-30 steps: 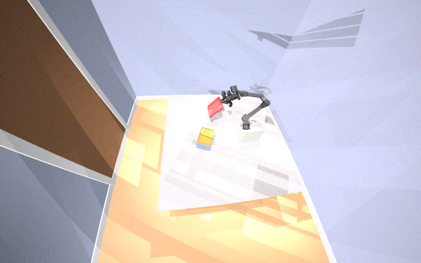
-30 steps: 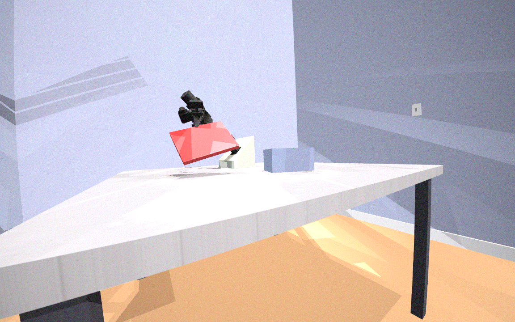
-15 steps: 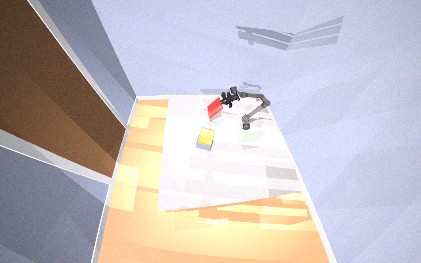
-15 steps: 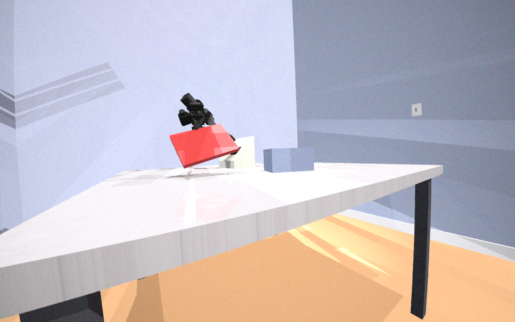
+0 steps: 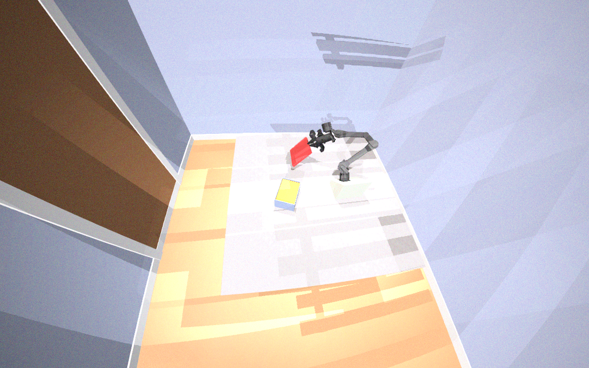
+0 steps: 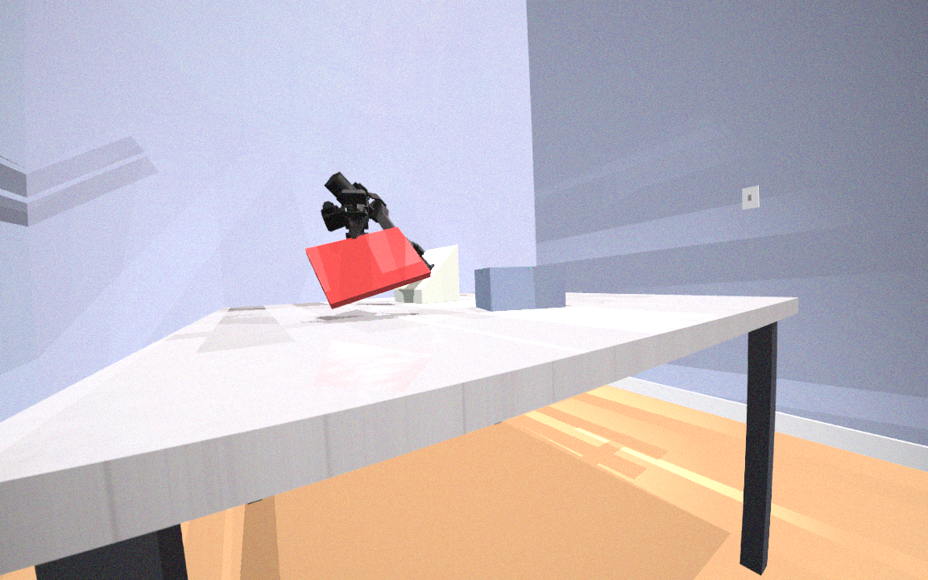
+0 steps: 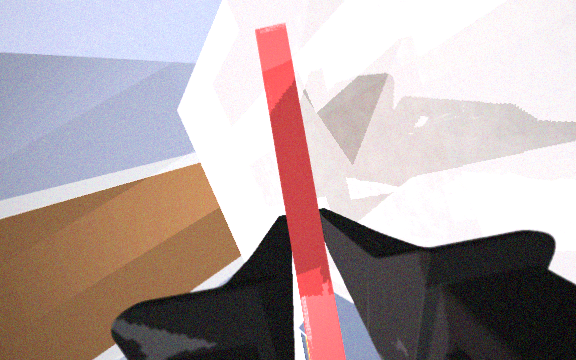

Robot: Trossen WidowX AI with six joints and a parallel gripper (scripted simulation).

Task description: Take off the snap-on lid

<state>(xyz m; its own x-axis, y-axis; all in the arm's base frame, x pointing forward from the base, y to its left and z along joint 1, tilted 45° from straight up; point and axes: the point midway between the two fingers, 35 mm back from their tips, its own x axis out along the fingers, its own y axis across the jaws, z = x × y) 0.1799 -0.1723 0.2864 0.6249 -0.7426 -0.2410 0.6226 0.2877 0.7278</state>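
My gripper tip is now 60 mm short of the red lid, 10 mm to the right of it and 50 mm above it. The rest, counted from my gripper tip: blue-grey storage box: 230 mm ahead, 330 mm to the left, 130 mm below.
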